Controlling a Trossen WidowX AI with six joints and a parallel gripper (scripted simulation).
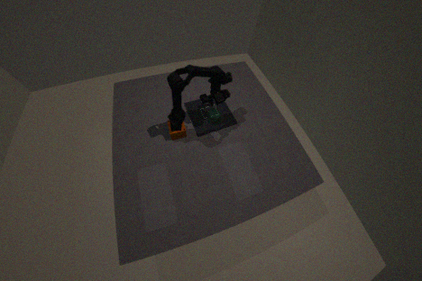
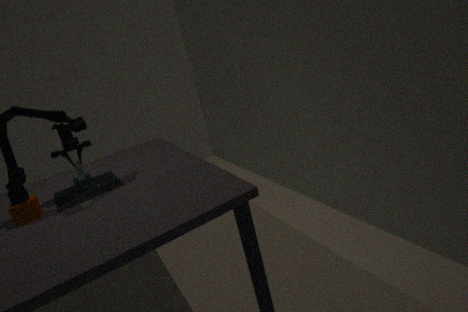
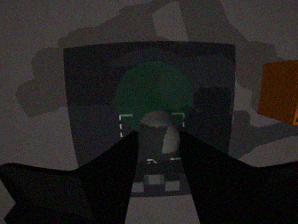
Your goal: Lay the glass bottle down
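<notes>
Now: the dark mat 15 cm below my gripper tip, 5 cm to the left of it and 1 cm behind it. From my gripper tip the other things lie so: glass bottle (5 cm below, 1 cm to the right).
</notes>
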